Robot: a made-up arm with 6 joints.
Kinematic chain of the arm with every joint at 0, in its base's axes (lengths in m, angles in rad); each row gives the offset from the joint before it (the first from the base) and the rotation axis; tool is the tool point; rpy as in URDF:
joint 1: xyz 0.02 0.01 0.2 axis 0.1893 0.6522 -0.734
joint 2: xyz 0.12 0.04 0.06 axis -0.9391 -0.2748 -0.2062
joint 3: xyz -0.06 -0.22 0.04 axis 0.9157 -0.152 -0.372
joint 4: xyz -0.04 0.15 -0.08 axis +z
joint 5: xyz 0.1 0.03 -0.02 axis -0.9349 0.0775 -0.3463
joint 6: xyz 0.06 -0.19 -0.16 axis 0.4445 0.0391 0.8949
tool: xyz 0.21 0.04 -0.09 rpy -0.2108 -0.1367 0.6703
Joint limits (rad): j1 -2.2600..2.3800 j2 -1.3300..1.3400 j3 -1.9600..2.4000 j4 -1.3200..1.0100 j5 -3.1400..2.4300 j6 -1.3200..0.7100
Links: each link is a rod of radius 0.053 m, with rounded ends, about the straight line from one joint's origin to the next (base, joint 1, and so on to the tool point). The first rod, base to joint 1, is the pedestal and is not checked.
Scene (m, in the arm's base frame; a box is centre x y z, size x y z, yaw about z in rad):
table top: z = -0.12
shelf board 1: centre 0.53 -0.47 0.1 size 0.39 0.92 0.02 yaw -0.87
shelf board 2: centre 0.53 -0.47 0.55 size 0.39 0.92 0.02 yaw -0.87
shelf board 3: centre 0.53 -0.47 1 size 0.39 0.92 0.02 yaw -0.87
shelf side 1: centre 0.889 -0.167 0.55 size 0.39 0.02 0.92 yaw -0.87
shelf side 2: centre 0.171 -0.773 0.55 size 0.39 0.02 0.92 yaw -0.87
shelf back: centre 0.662 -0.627 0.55 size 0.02 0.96 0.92 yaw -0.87
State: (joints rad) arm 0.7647 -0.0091 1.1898 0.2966 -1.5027 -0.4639
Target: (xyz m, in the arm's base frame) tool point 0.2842 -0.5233 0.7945
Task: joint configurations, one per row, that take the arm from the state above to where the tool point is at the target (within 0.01 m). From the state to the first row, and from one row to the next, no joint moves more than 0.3 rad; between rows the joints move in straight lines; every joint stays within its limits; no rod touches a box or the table.
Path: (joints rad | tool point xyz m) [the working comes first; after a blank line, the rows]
Joints at the target: 0.6137 0.0309 2.0017 0.6192 -1.9980 -0.3667
Straight joint move there: touches shelf board 2.

1: 0.8968 0.0782 0.9367 0.4428 -1.7972 -0.2754 | 0.6429 -0.0998 0.3941
2: 1.0288 0.1656 0.6836 0.5890 -2.0916 -0.0869 | 0.5716 0.0139 0.3980
3: 1.1609 0.2529 0.4305 0.7353 -2.3861 0.1016 | 0.4810 0.0713 0.3816
4: 1.0496 0.1956 0.6920 0.7626 -2.3592 0.1029 | 0.4765 0.0009 0.5105
5: 0.9383 0.1382 0.9535 0.7900 -2.3324 0.1041 | 0.4326 -0.0790 0.6289
6: 0.8269 0.0809 1.2149 0.8174 -2.3055 0.1054 | 0.3563 -0.1681 0.7224
7: 0.7156 0.0235 1.4764 0.8448 -2.2786 0.1066 | 0.2582 -0.2650 0.7798
8: 0.6043 -0.0338 1.7379 0.8721 -2.2518 0.1078 | 0.1511 -0.3655 0.7945
9: 0.6090 -0.0015 1.8698 0.7457 -2.1249 -0.1295 | 0.2174 -0.4387 0.8134
10: 0.6137 0.0309 2.0017 0.6192 -1.9980 -0.3667 | 0.2842 -0.5233 0.7945

